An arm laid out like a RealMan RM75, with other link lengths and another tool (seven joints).
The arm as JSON. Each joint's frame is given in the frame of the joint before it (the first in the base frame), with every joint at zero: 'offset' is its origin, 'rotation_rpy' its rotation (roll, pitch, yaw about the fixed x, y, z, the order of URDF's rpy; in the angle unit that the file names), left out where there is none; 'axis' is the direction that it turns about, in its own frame. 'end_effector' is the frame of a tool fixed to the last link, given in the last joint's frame.
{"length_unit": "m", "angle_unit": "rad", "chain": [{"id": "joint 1", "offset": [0.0, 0.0, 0.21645], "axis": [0.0, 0.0, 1.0]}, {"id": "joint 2", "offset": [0.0, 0.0, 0.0], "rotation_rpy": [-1.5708, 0.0, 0.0], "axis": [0.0, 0.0, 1.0]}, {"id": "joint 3", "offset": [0.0, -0.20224, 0.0], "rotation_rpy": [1.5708, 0.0, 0.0], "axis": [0.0, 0.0, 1.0]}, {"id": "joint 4", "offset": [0.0, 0.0, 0.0], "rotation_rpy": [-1.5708, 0.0, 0.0], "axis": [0.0, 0.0, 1.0]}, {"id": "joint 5", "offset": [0.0, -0.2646, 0.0], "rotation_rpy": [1.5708, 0.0, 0.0], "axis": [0.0, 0.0, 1.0]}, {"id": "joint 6", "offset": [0.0, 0.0, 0.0], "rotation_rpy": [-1.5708, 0.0, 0.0], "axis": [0.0, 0.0, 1.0]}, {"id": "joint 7", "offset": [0.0, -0.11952, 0.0], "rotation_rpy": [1.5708, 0.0, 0.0], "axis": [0.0, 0.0, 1.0]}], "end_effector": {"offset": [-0.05, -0.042, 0.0], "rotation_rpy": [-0.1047, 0.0, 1.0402]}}
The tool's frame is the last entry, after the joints.
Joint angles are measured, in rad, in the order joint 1, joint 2, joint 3, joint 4, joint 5, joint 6, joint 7. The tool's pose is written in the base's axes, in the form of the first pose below.
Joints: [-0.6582, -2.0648, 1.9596, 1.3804, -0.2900, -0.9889, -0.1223]
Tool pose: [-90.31, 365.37, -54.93, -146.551, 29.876, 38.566]
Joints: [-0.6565, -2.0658, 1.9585, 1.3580, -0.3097, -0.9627, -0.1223]
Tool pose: [-95.01, 366.41, -59.48, -147.280, 28.781, 37.256]
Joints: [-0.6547, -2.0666, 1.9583, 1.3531, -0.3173, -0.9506, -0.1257]
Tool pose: [-95.84, 366.50, -61.38, -147.497, 28.244, 36.320]
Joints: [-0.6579, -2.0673, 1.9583, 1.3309, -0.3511, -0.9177, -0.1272]
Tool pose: [-97.82, 367.19, -67.70, -148.510, 27.089, 33.801]
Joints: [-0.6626, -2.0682, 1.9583, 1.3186, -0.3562, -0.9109, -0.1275]
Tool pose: [-99.07, 367.83, -69.43, -148.706, 26.839, 33.697]
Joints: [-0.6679, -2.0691, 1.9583, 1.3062, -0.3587, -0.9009, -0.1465]
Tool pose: [-100.07, 368.01, -71.68, -148.812, 25.416, 33.026]
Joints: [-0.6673, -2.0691, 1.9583, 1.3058, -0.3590, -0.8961, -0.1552]
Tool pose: [-100.05, 367.90, -72.23, -148.767, 24.822, 32.522]
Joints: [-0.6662, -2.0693, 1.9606, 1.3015, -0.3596, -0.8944, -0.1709]
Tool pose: [-101.67, 366.71, -73.67, -149.000, 23.550, 32.294]
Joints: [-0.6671, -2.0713, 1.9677, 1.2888, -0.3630, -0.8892, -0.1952]
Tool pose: [-104.39, 364.36, -77.75, -149.569, 21.671, 31.976]
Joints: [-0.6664, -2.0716, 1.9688, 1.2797, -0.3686, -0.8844, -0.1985]
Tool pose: [-106.90, 363.92, -79.36, -149.885, 20.930, 31.887]
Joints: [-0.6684, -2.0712, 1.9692, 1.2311, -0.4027, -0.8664, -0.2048]
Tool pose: [-119.32, 362.68, -85.70, -151.487, 17.460, 31.824]
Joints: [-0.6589, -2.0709, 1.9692, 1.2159, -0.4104, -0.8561, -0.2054]
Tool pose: [-126.64, 361.75, -87.37, -151.855, 15.917, 31.892]
